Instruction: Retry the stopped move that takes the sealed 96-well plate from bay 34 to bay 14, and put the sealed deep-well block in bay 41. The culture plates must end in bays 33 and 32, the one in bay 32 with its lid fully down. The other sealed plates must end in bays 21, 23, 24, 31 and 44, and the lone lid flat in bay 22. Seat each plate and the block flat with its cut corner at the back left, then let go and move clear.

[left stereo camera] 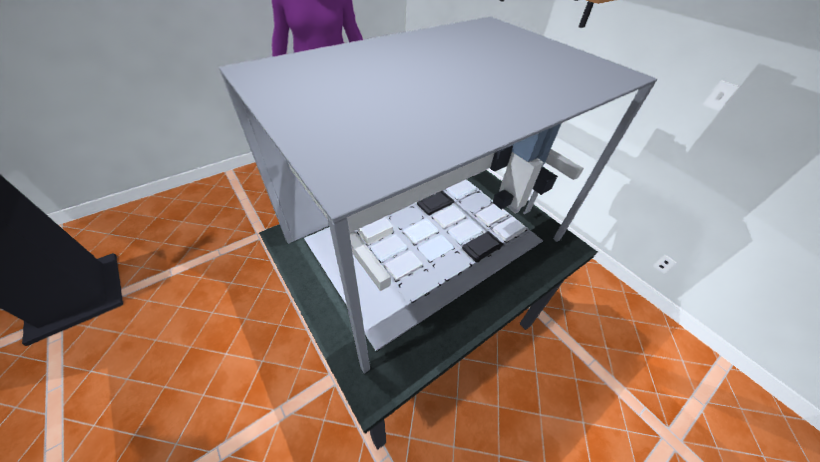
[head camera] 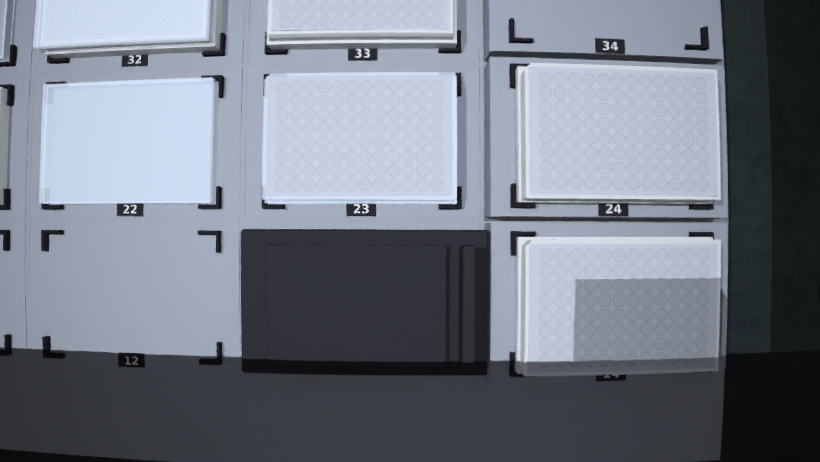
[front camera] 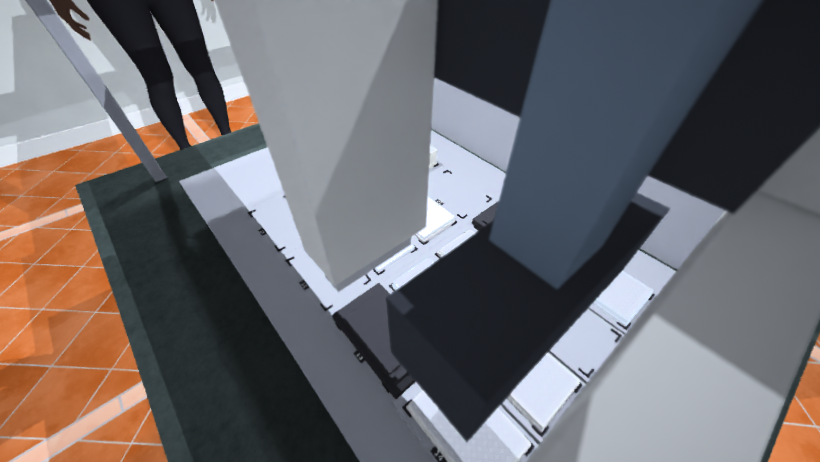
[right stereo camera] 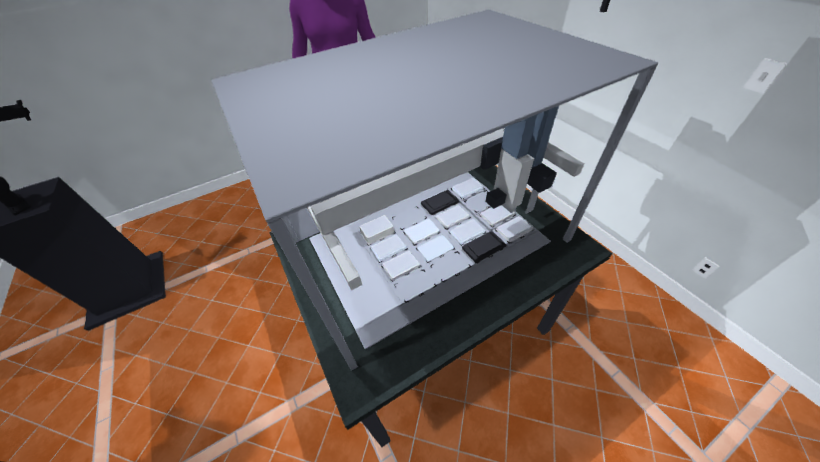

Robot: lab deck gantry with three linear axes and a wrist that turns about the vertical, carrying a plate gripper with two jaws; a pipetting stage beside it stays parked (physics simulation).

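Frame: origin at the robot's base, x ahead, y left, z up, level; centimetres.
Where they show: gripper, fingertip midpoint: (right stereo camera: 521, 205); robot's base, link origin: (left stereo camera: 412, 302) (front camera: 250, 213) (right stereo camera: 406, 302).
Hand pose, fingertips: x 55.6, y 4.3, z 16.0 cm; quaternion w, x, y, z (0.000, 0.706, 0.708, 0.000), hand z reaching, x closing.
Note:
Each offset is from my fingertips to the top centre of the thing. "pt": to the spot under its first point.
The moved sealed plate {dx +0.0, dy +0.0, dz -13.1 cm} (head camera: 619, 315) (left stereo camera: 509, 229) lies flat in bay 14, its cut corner at the back left. Bay 34 {pt dx +0.0, dy +18.6, dz -14.5 cm} (head camera: 608, 20) holds no plate. My gripper (left stereo camera: 531, 206) (right stereo camera: 531, 204) is open and clear above the right side of the deck; its dark body hides its jaws in the front view. The sealed deep-well block {dx -49.2, dy +32.1, dz -11.8 cm} (left stereo camera: 375, 230) (right stereo camera: 376, 229) sits in bay 41. Culture plates lie in bay 32 {pt dx -32.0, dy +18.3, dz -14.3 cm} (head camera: 129, 25), lid on, and bay 33 {pt dx -16.3, dy +18.7, dz -14.6 cm} (head camera: 361, 14). The lone lid {dx -32.8, dy +10.7, dz -15.2 cm} (head camera: 129, 143) is flat in bay 22. Sealed plates lie in bays 23 {dx -16.4, dy +10.7, dz -14.5 cm} (head camera: 361, 137), 24 (head camera: 619, 132), 31 (left stereo camera: 390, 247), 21 (left stereo camera: 403, 265) and 44 {dx +0.0, dy +32.1, dz -13.1 cm} (left stereo camera: 460, 188).
A dark low unit {dx -16.0, dy +0.1, dz -12.9 cm} (head camera: 358, 298) (left stereo camera: 480, 245) fills bay 13, and another dark unit {dx -16.0, dy +32.2, dz -12.9 cm} (left stereo camera: 434, 202) (right stereo camera: 439, 201) stands in bay 43. The pale pipetting stage (front camera: 355, 143) (right stereo camera: 512, 177) stands left of the gripper. A long pale bar (left stereo camera: 371, 265) lies along the deck's left side.

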